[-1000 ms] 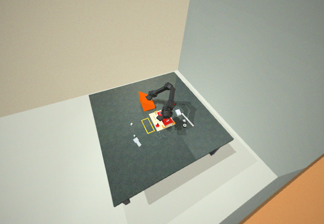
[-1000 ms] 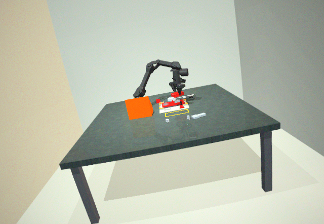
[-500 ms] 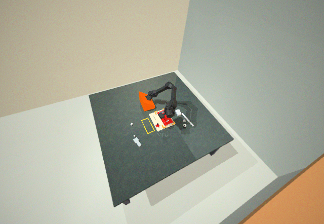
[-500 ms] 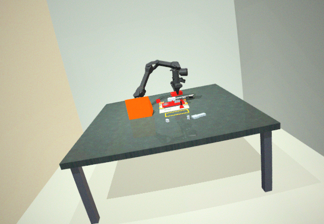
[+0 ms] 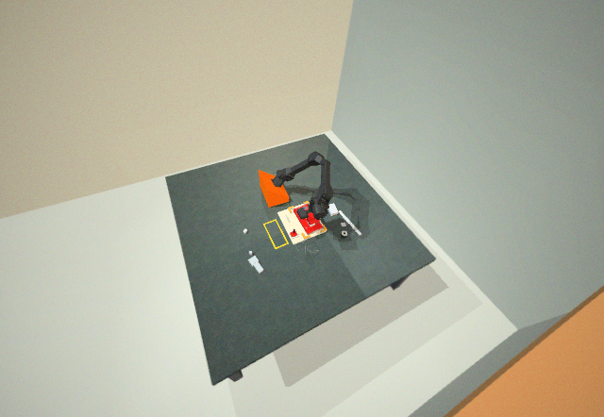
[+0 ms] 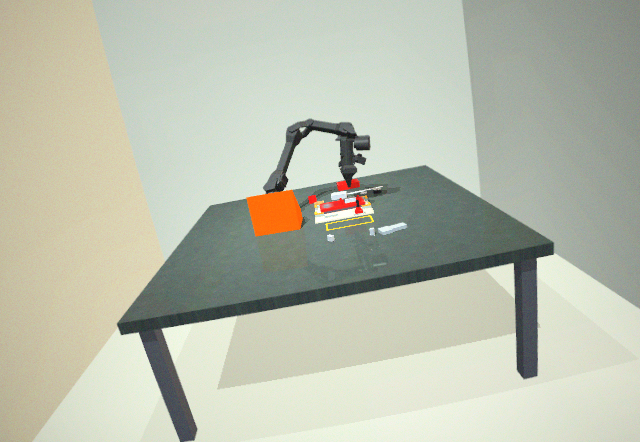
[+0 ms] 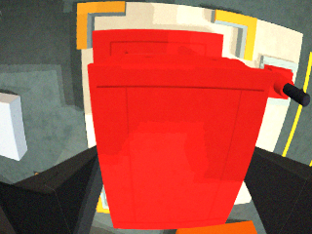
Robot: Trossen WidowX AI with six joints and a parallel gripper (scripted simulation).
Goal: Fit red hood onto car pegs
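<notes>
My gripper tip is 8 cm above the white ribbed engine block and 1 cm to the right of it. Round my gripper tip: red hood: 1 cm above; wheel: 16 cm ahead, 15 cm to the left, 9 cm below; cream jig: 9 cm below, 4 cm behind, 2 cm to the right.
</notes>
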